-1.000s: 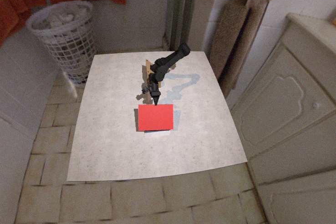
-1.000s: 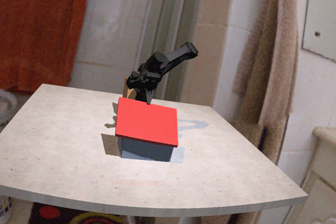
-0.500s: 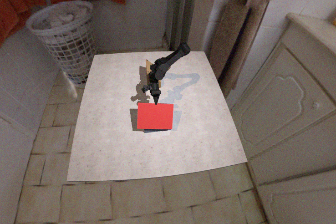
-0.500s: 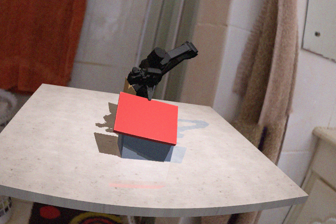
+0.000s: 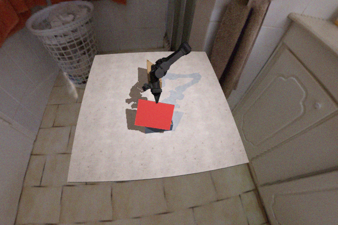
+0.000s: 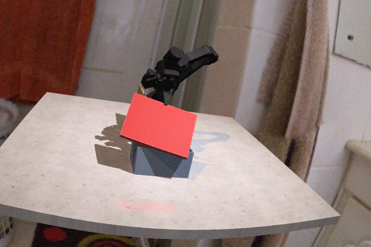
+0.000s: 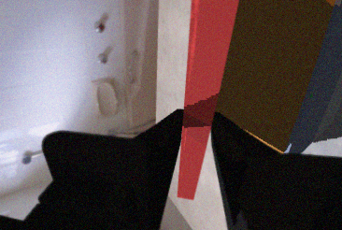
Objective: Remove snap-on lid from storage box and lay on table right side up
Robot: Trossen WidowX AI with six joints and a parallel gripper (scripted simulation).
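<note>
The red lid is 6 cm ahead of my gripper tip, 5 cm below it and 1 cm to the right of it. From my gripper tip the other things lie so: blue-grey storage box (18 cm below, 4 cm ahead, 1 cm to the left).
</note>
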